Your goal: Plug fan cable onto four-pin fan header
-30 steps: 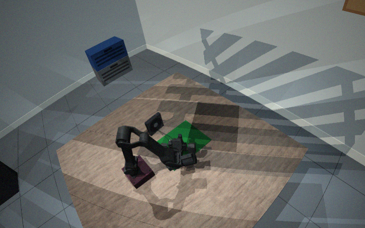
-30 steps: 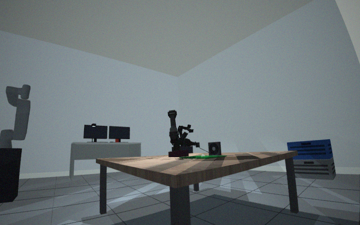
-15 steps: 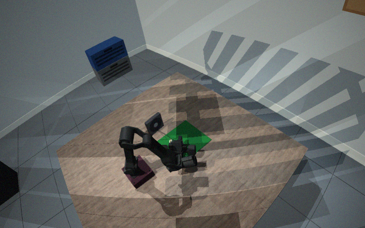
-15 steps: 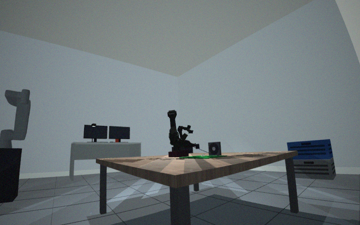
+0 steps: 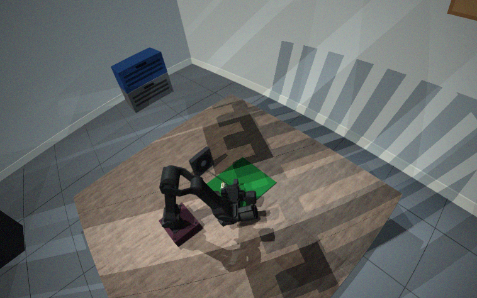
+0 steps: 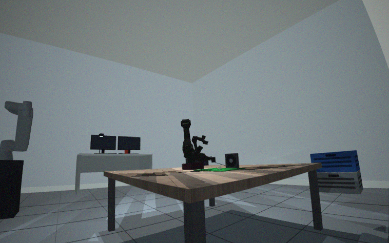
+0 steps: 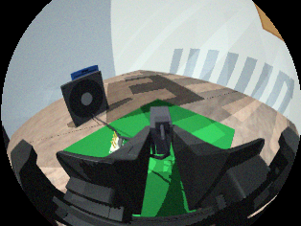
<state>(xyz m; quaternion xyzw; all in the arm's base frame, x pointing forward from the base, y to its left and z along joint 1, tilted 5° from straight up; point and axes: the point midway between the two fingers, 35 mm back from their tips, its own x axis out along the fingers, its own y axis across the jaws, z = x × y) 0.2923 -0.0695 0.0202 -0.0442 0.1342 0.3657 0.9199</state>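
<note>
The green board is 20 mm ahead of my gripper tip, 40 mm to the left of it and 100 mm below it. From my gripper tip the other things lie so: black fan (10 mm behind, 240 mm to the left, 20 mm below); black plug (10 mm below).
</note>
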